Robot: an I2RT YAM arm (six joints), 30 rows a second.
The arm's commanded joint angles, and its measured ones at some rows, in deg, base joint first. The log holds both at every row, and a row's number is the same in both.
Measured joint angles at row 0:
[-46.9, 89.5, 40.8, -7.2, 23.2, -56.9]
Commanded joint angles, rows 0 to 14:
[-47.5, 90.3, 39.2, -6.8, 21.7, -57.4]
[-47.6, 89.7, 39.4, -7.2, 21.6, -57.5]
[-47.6, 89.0, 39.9, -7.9, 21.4, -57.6]
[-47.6, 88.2, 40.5, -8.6, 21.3, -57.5]
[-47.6, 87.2, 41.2, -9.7, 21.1, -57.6]
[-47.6, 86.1, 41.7, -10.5, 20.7, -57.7]
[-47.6, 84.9, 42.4, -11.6, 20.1, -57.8]
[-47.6, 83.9, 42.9, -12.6, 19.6, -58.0]
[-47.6, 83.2, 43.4, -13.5, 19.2, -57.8]
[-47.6, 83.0, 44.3, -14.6, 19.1, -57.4]
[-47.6, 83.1, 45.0, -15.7, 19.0, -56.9]
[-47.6, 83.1, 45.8, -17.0, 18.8, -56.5]
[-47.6, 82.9, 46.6, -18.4, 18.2, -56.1]
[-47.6, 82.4, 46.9, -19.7, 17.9, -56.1]
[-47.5, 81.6, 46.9, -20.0, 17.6, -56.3]
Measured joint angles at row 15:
[-47.4, 84.5, 44.1, -15.2, 19.9, -57.5]
